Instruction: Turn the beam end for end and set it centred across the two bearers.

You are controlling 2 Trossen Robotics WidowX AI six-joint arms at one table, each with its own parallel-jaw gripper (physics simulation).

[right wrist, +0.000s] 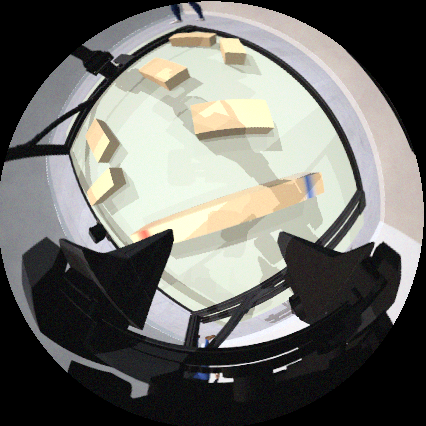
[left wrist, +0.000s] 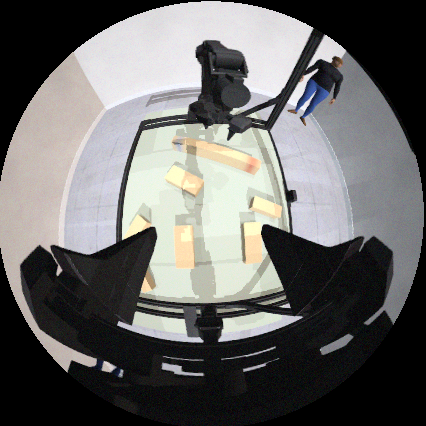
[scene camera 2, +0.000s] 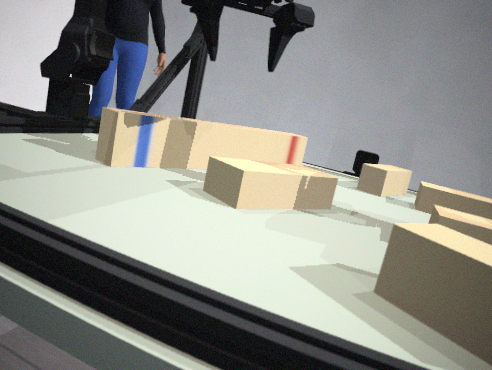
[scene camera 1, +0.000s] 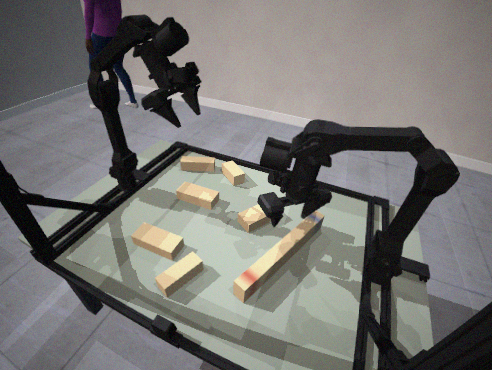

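Seen in the pictures: left gripper, between the fingertips: (left wrist: 209, 230) (scene camera 1: 189, 120); right gripper, between the fingertips: (right wrist: 228, 236) (left wrist: 216, 133) (scene camera 2: 242, 66) (scene camera 1: 288, 221); left arm's base, origin of its link: (left wrist: 208, 312) (scene camera 1: 127, 185); right arm's base, origin of its link: (scene camera 2: 65, 117) (scene camera 1: 377, 274).
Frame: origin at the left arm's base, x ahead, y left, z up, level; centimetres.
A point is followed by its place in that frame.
The beam (scene camera 1: 280, 255) @[x 63.8, y -8.5, z 4.4 cm] (scene camera 2: 230, 142) @[x 62.4, y -2.9, z 2.1 cm] (left wrist: 220, 153) @[x 61.3, y -6.1, z 4.1 cm] (right wrist: 235, 207) @[x 64.0, y -2.4, z 4.4 cm] is a long pale wooden bar lying on the table, with a red band near its front end and a blue band near its back end in scene camera 1. Two parallel wooden blocks, one (scene camera 1: 197, 195) @[x 28.6, y 5.6, z 1.9 cm] (left wrist: 184, 246) @[x 27.5, y 7.2, z 1.9 cm] (right wrist: 164, 72) @[x 31.4, y 6.9, z 1.9 cm] and another (scene camera 1: 157, 240) @[x 29.0, y -17.5, z 1.9 cm] (left wrist: 252, 242) @[x 27.9, y -16.2, z 1.9 cm] (right wrist: 101, 141) @[x 32.1, y -15.1, z 1.9 cm], lie apart from it and look like the bearers. Nothing rests on them. My left gripper (scene camera 1: 189, 119) @[x 31.9, y 0.0, z 33.3 cm] (left wrist: 209, 230) @[x 31.9, y 0.0, z 33.3 cm] is open and empty, high above the table's far left. My right gripper (scene camera 1: 289, 220) @[x 63.3, y -3.9, z 13.1 cm] (scene camera 2: 242, 65) @[x 63.3, y -3.9, z 13.1 cm] (left wrist: 216, 133) @[x 63.3, y -3.9, z 13.1 cm] (right wrist: 228, 236) @[x 63.3, y -3.9, z 13.1 cm] is open and empty above the beam.
A loose block (scene camera 1: 252, 217) @[x 50.5, y 4.1, z 1.9 cm] (scene camera 2: 270, 182) @[x 50.7, y 12.5, z 0.9 cm] (left wrist: 184, 180) @[x 50.8, y 7.4, z 1.9 cm] (right wrist: 232, 117) @[x 52.5, y 7.2, z 1.9 cm] lies beside the beam. A small block (scene camera 1: 179, 272) @[x 41.3, y -24.0, z 2.5 cm] (left wrist: 265, 206) @[x 40.6, y -22.1, z 2.5 cm] (right wrist: 106, 186) @[x 43.3, y -20.1, z 2.5 cm] lies near the front bearer. Two more blocks, one (scene camera 1: 197, 164) @[x 17.3, y 23.5, z 1.4 cm] and another (scene camera 1: 233, 172) @[x 34.3, y 23.4, z 2.8 cm], lie at the back. A black frame edges the table.
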